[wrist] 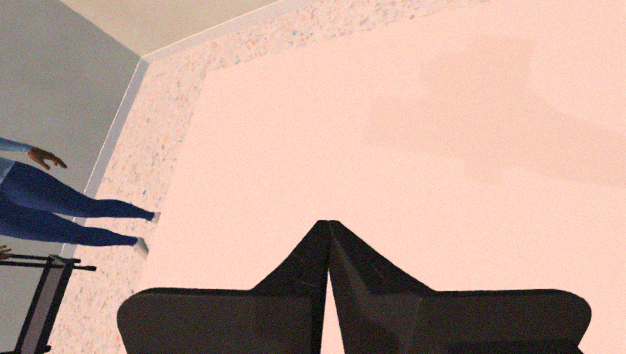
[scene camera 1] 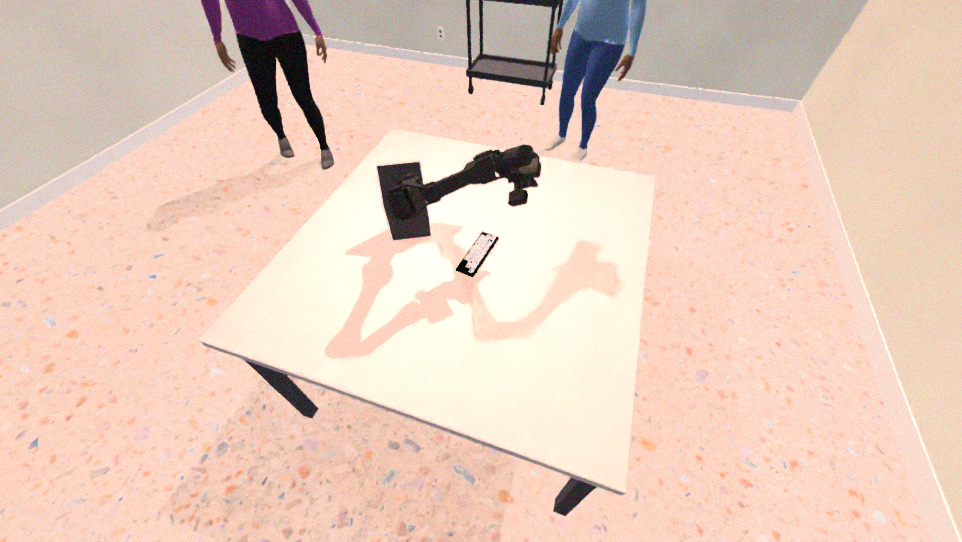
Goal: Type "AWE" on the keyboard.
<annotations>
My gripper shows in the wrist view and in scene camera 1. The same spot on my gripper: point(scene camera 1: 530, 182) is point(wrist: 394, 285).
</annotations>
